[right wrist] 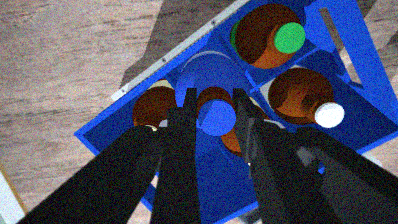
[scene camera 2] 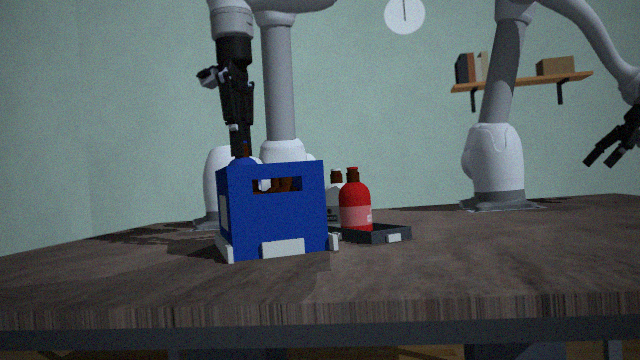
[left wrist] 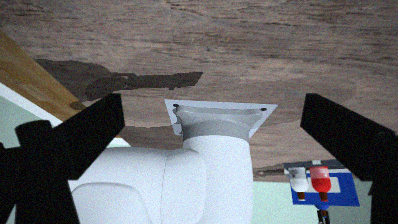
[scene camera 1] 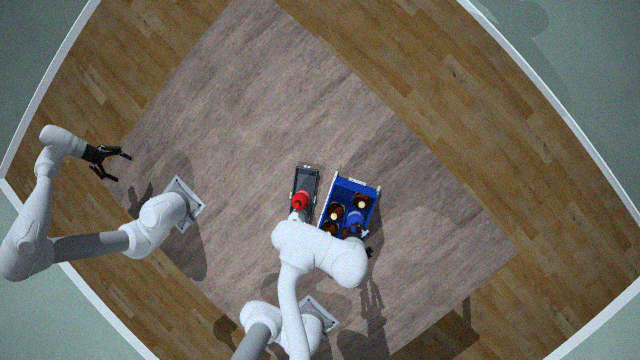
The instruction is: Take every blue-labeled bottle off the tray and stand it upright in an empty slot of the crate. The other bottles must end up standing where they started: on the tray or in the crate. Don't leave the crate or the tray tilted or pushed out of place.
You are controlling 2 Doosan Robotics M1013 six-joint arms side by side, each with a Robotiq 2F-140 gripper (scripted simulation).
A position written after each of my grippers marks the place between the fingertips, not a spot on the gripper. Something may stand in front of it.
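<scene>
Red bottle [scene camera 2: 355, 210]. Blue-labeled bottle [right wrist: 214, 74]. My left gripper [scene camera 1: 124, 169], [left wrist: 212, 110]. My right gripper [scene camera 2: 241, 156], [right wrist: 214, 103].
</scene>
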